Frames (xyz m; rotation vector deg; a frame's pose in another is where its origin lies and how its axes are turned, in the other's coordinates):
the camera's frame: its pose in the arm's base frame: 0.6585 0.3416 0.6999 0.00 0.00 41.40
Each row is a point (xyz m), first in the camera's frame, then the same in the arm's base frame.
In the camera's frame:
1: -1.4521 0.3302 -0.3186
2: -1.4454 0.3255 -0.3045
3: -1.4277 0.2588 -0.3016
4: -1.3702 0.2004 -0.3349
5: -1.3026 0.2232 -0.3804
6: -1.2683 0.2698 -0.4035
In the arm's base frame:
1: -0.6491 -0.3710 0.3813
2: -0.6410 -0.3701 0.3954
3: -0.5836 -0.4084 0.3983
4: -0.5018 -0.4142 0.3650
5: -0.4662 -0.3524 0.3195
6: -0.4713 -0.2948 0.2964

